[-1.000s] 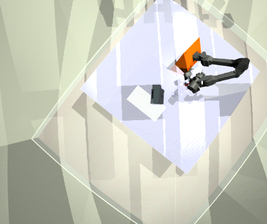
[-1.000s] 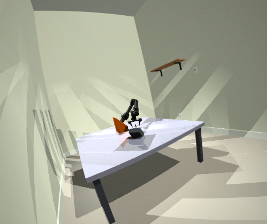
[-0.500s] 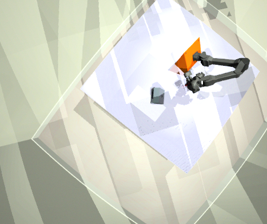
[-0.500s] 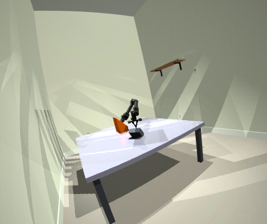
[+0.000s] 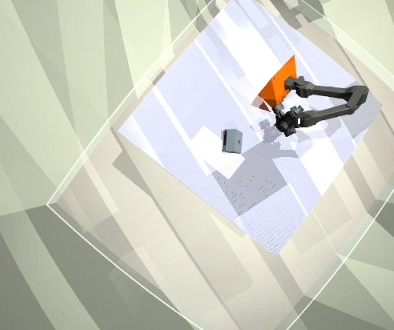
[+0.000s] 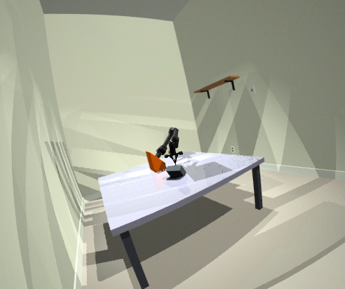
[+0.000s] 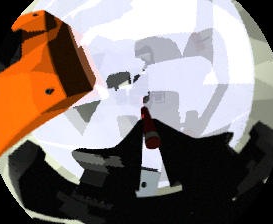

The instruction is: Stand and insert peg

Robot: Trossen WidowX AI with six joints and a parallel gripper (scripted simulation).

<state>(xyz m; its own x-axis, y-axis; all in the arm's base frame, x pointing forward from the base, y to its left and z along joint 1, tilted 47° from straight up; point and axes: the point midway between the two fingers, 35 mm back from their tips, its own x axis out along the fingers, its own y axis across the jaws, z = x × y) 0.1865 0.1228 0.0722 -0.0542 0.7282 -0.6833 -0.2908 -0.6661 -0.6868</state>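
My gripper tip is 270 mm short of the grey sloped panel, 100 mm to the left of it and 10 mm above it. The rest, counted from my gripper tip: red peg (20 mm above).
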